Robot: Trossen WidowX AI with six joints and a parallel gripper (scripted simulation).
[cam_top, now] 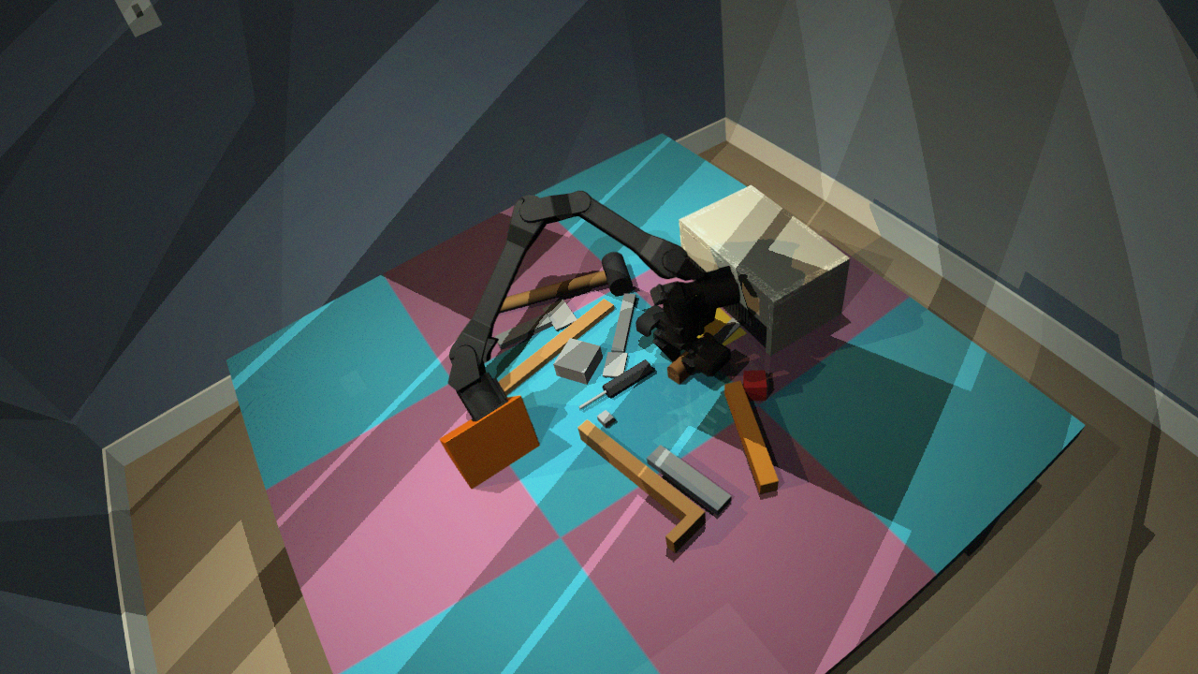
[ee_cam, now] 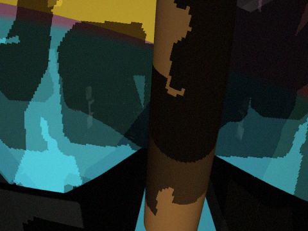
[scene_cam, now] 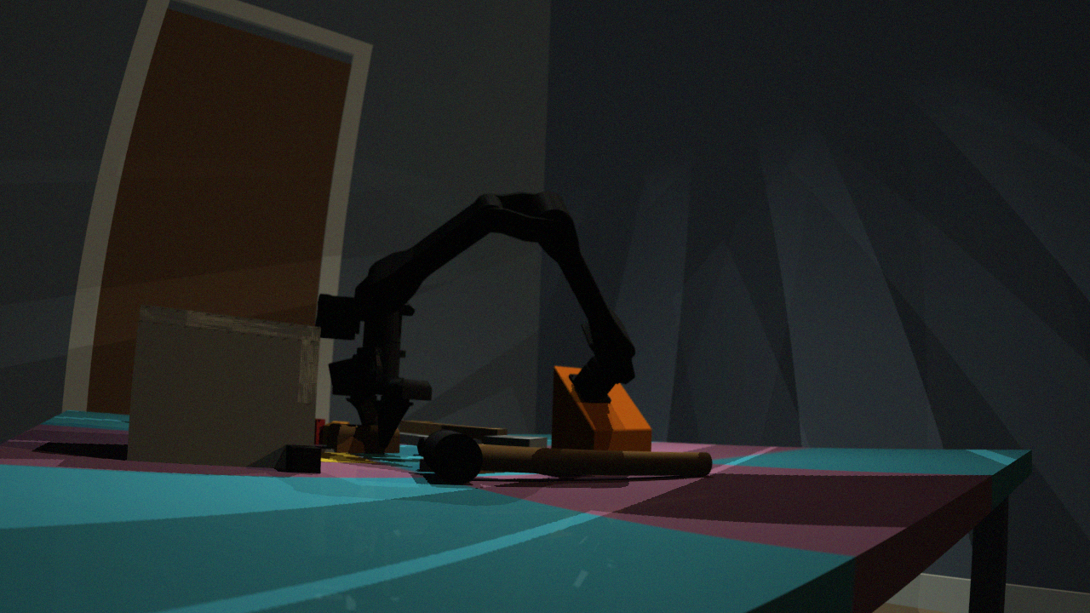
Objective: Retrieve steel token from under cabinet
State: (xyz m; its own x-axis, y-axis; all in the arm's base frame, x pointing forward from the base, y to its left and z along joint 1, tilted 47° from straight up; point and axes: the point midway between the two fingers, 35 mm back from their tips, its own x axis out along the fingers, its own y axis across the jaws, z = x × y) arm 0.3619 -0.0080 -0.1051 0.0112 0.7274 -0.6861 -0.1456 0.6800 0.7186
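The small grey cube lies 180 mm behind my gripper tip and 10 mm to the left of it. The rest, counted from my gripper tip: orange bar: 20 mm behind, 200 mm to the right, 10 mm above; then screwdriver: 140 mm behind, 50 mm to the left; then red cube: 60 mm ahead, 130 mm to the right, 10 mm above.
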